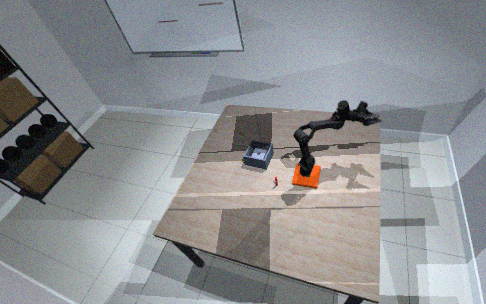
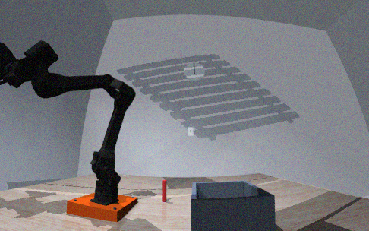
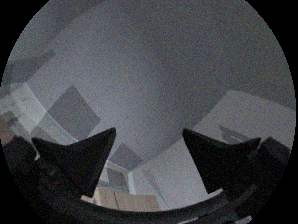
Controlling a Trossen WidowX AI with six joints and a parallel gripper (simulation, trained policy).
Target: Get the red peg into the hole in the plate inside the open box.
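Right now my gripper tip is 49 cm short of the red peg, 36 cm to the right of it and 36 cm above it. Also, from my gripper tip: grey box: 69 cm ahead, 20 cm to the left, 38 cm below; then plate: 69 cm ahead, 20 cm to the left, 36 cm below.
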